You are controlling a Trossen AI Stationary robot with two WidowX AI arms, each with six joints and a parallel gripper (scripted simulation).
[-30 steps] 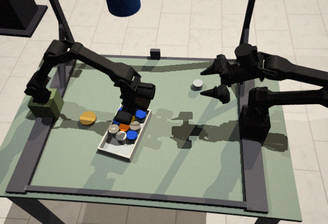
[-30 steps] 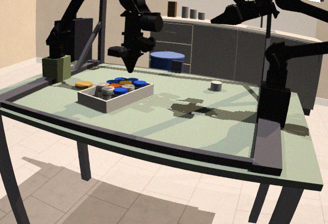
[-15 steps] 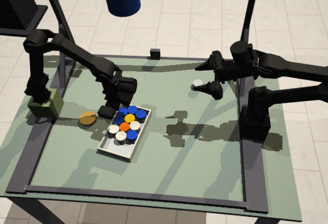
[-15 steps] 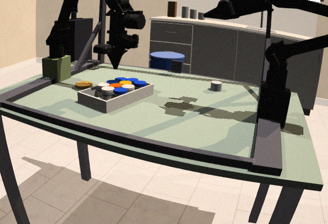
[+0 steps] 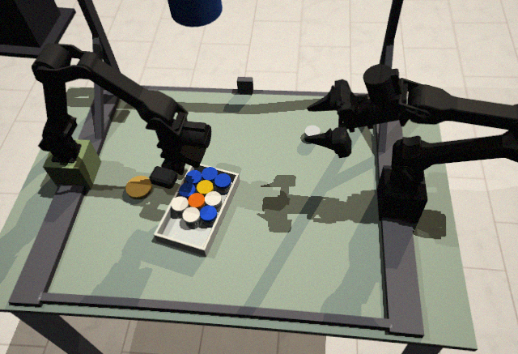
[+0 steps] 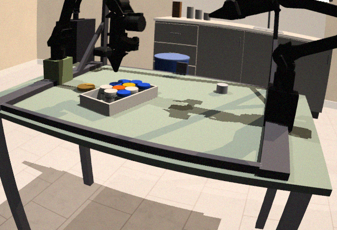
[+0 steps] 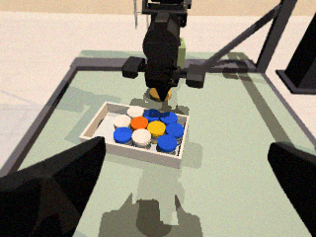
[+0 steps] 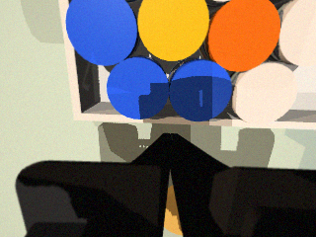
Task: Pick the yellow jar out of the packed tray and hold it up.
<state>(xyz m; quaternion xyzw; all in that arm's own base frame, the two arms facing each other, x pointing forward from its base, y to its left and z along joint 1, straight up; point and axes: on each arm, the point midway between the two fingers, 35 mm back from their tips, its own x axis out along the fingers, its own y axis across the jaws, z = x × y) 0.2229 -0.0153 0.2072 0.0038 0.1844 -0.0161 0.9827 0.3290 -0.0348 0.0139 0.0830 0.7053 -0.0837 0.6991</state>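
Now: the yellow jar 10 mm ahead of my right hand, 60 mm to the left of it and 90 mm below it. Round my right hand: blue jar 20 mm behind, 110 mm to the left, 90 mm below; flat orange disc 10 mm ahead, 140 mm to the right, 110 mm below; orange jar 60 mm ahead, 50 mm to the left, 90 mm below.
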